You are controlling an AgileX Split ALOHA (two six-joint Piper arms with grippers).
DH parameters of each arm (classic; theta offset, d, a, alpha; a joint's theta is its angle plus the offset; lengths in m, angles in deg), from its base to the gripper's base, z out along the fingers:
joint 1: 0 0.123 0 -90
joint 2: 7.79 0 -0.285 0
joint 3: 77.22 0 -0.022 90
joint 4: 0 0.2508 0 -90
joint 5: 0 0 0.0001 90
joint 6: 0 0.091 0 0
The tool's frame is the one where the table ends.
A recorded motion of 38 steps. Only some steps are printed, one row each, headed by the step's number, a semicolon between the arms.
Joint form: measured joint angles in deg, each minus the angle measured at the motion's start. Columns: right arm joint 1, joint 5, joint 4, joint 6, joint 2, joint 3; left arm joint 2, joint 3, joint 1, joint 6, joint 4, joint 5.
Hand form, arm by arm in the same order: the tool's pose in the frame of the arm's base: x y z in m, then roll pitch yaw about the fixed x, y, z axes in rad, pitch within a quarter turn. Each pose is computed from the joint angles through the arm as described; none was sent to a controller.
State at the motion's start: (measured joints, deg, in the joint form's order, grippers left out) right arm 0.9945 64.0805 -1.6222 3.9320 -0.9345 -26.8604; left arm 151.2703 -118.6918 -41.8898 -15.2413 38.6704 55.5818
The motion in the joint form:
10: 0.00 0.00 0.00 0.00 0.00 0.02; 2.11 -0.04 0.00 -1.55 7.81 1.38
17: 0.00 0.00 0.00 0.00 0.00 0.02; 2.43 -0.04 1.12 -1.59 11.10 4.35
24: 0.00 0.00 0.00 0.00 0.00 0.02; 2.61 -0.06 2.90 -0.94 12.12 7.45
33: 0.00 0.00 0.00 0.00 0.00 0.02; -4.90 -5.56 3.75 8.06 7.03 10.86
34: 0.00 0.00 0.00 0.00 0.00 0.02; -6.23 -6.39 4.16 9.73 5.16 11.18
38: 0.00 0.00 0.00 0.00 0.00 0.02; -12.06 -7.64 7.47 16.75 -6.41 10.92
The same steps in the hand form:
10: -0.0063 -0.0024 0.2639 3.0747 1.0232 3.0508; 0.4208 -0.3031 0.0398 2.4576 0.0974 2.2291
17: -0.0063 -0.0024 0.2639 3.0747 1.0232 3.0508; 0.4274 -0.2891 0.0404 2.3969 0.0459 2.2497
24: -0.0063 -0.0024 0.2639 3.0747 1.0232 3.0508; 0.4347 -0.2710 0.0407 2.3674 -0.0049 2.2991
33: -0.0063 -0.0024 0.2639 3.0747 1.0232 3.0508; 0.4460 -0.2743 0.1280 2.3921 0.0824 2.2775
34: -0.0063 -0.0024 0.2639 3.0747 1.0232 3.0508; 0.4471 -0.2727 0.1421 2.4131 0.1019 2.2779
38: -0.0063 -0.0024 0.2639 3.0747 1.0232 3.0508; 0.4514 -0.2553 0.1907 2.5660 0.1954 2.2989

